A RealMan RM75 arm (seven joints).
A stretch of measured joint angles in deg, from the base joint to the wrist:
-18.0 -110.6 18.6 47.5 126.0 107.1 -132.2
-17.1 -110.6 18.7 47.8 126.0 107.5 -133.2
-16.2 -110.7 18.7 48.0 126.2 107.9 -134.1
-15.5 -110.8 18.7 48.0 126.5 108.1 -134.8
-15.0 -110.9 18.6 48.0 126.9 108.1 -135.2
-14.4 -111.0 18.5 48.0 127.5 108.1 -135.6
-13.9 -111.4 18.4 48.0 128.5 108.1 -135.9
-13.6 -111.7 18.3 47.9 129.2 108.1 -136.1
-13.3 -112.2 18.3 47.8 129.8 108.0 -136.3
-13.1 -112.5 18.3 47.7 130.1 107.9 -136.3
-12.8 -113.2 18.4 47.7 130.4 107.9 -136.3
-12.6 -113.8 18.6 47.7 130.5 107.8 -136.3
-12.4 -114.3 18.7 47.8 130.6 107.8 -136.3
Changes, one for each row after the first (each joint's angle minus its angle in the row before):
0.9 0.0 0.1 0.3 0.0 0.4 -1.0
0.9 -0.1 0.0 0.2 0.2 0.4 -0.9
0.7 -0.1 0.0 0.0 0.3 0.2 -0.7
0.5 -0.1 -0.1 0.0 0.4 0.0 -0.4
0.6 -0.1 -0.1 0.0 0.6 0.0 -0.4
0.5 -0.4 -0.1 0.0 1.0 0.0 -0.3
0.3 -0.3 -0.1 -0.1 0.7 0.0 -0.2
0.3 -0.5 0.0 -0.1 0.6 -0.1 -0.2
0.2 -0.3 0.0 -0.1 0.3 -0.1 0.0
0.3 -0.7 0.1 0.0 0.3 0.0 0.0
0.2 -0.6 0.2 0.0 0.1 -0.1 0.0
0.2 -0.5 0.1 0.1 0.1 0.0 0.0

